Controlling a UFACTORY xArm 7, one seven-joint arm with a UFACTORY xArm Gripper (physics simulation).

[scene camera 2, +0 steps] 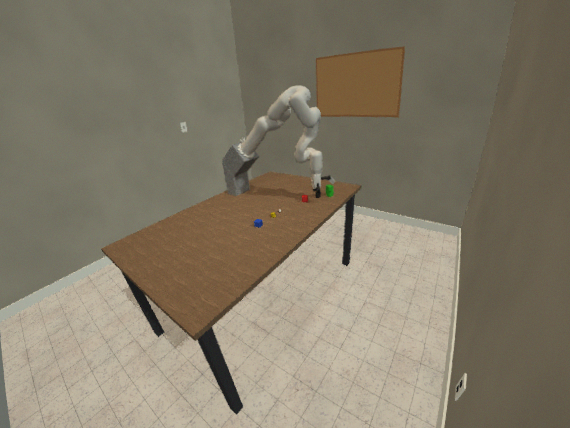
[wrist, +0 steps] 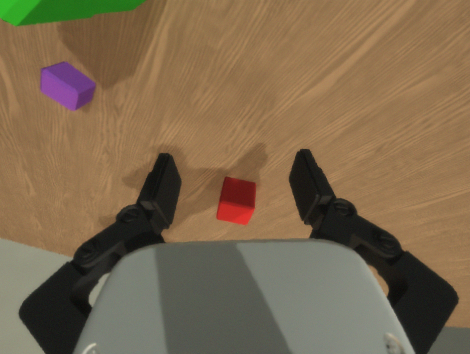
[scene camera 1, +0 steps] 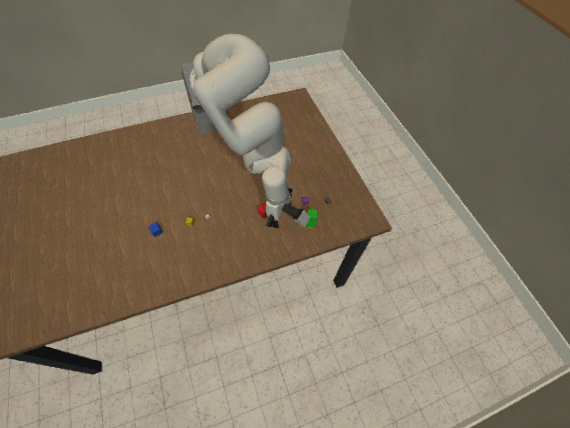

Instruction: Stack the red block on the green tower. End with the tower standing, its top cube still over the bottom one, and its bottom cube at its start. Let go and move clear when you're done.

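Frame: origin at the arm's base, x right, y back, z down, level; millimetres.
Where they show: gripper, between the fingertips: (scene camera 2: 316, 194) (wrist: 234, 165) (scene camera 1: 281, 216); arm's base, origin of its link: (scene camera 2: 246, 150).
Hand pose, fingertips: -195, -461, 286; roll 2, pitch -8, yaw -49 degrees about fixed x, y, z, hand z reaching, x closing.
Each offset is from my fingertips to the centre of the thing, as dx, dy, dz.
The red block {+57, +55, +26} (scene camera 1: 262, 210) (scene camera 2: 305, 198) (wrist: 237, 200) rests on the table; in scene camera 1 the gripper hides part of it. The green tower {-114, -27, -12} (scene camera 1: 311, 218) (scene camera 2: 329, 191) (wrist: 65, 9) stands upright near the table's right end, partly behind the wrist camera housing in scene camera 1 and cut off at the top left in the wrist view. My gripper (scene camera 1: 281, 207) (scene camera 2: 318, 192) (wrist: 234, 165) is open and empty, above the table between the red block and the tower. In the wrist view the red block shows below and between the two fingers, touching neither.
A purple block {-117, +72, +34} (scene camera 1: 305, 200) (wrist: 67, 85) lies close to the tower, with a small dark grey cube {-208, +55, +36} (scene camera 1: 328, 200) beyond it. A white piece {+279, +73, +37} (scene camera 1: 207, 216) (scene camera 2: 280, 210), a yellow block {+347, +62, +33} (scene camera 1: 189, 221) (scene camera 2: 273, 215) and a blue block {+476, +46, +27} (scene camera 1: 155, 229) (scene camera 2: 258, 223) lie farther left.
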